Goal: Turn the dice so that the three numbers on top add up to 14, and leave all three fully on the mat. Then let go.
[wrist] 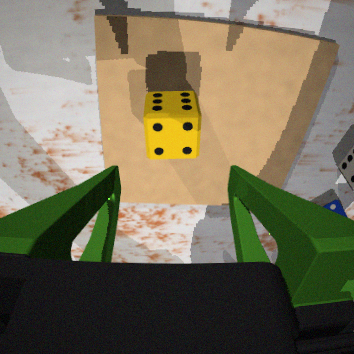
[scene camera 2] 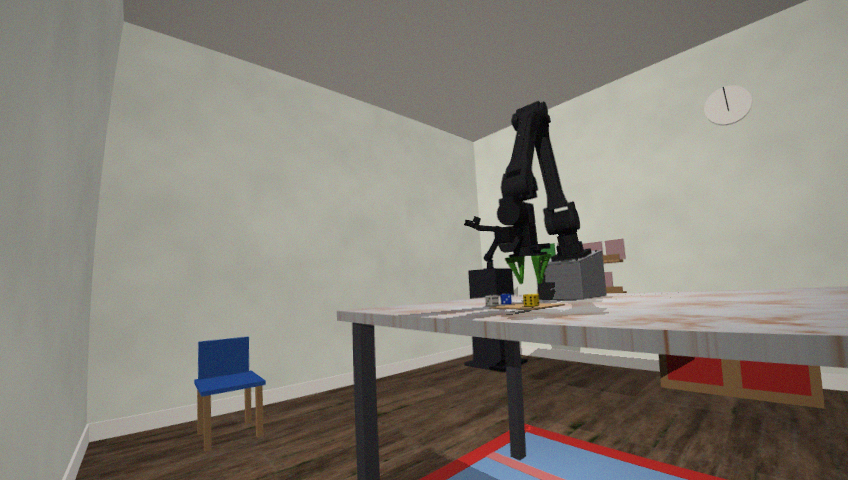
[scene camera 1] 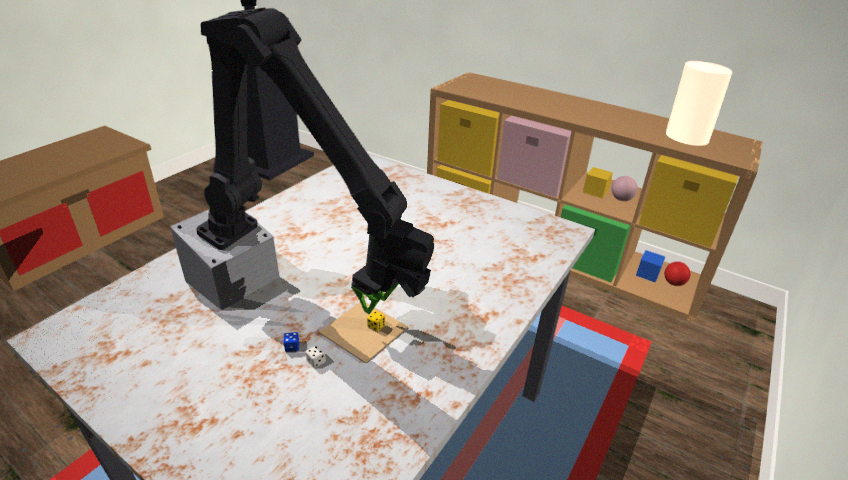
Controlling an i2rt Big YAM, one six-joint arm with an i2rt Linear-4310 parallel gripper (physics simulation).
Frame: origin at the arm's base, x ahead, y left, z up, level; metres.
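Seen in the pictures: gripper, fingertip midpoint: [wrist: 173, 176] [scene camera 2: 530, 283] [scene camera 1: 374, 306]; arm's base at its link origin: [scene camera 2: 571, 256] [scene camera 1: 227, 229].
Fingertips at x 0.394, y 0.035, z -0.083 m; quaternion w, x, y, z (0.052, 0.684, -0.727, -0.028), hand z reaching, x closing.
Observation:
Pixels of each thing's top centre, then the offset from my fingertips to it. Level surfaces: height alone.
- yellow die at its top centre: [wrist: 172, 138] [scene camera 1: 376, 315] [scene camera 2: 530, 294] dx +0.003, dy +0.000, dz -0.026 m
- tan mat at its top centre: [wrist: 207, 132] [scene camera 1: 363, 329] [scene camera 2: 526, 305] dx -0.015, dy -0.023, dz -0.057 m
- blue die at its top centre: [wrist: 339, 236] [scene camera 1: 290, 336] [scene camera 2: 505, 294] dx -0.116, dy -0.146, dz -0.031 m
- white die at its top centre: [scene camera 1: 315, 351] [scene camera 2: 491, 295] dx -0.046, dy -0.152, dz -0.030 m
- marbled table at its surface level: dz -0.061 m
The yellow die [scene camera 1: 376, 321] [scene camera 2: 530, 300] [wrist: 172, 127] rests flat on the tan mat [scene camera 1: 357, 344] [wrist: 260, 100], with four pips up and six pips on a side. My gripper [scene camera 1: 376, 302] [scene camera 2: 530, 281] [wrist: 173, 176] is open and empty above it, fingers apart and clear of the die. The blue die [scene camera 1: 290, 342] [scene camera 2: 505, 298] [wrist: 334, 207] and the white die [scene camera 1: 315, 356] [scene camera 2: 491, 300] [wrist: 348, 165] stand close together on the table beside the mat, off it. Their top pips are too small to read surely.
The arm's grey base block [scene camera 1: 226, 267] [scene camera 2: 574, 276] stands on the marbled table [scene camera 1: 196, 392] behind the dice. A shelf unit [scene camera 1: 601, 121] with bins and a lamp [scene camera 1: 699, 104] stands beyond the table. A blue chair [scene camera 2: 229, 380] stands away from the table.

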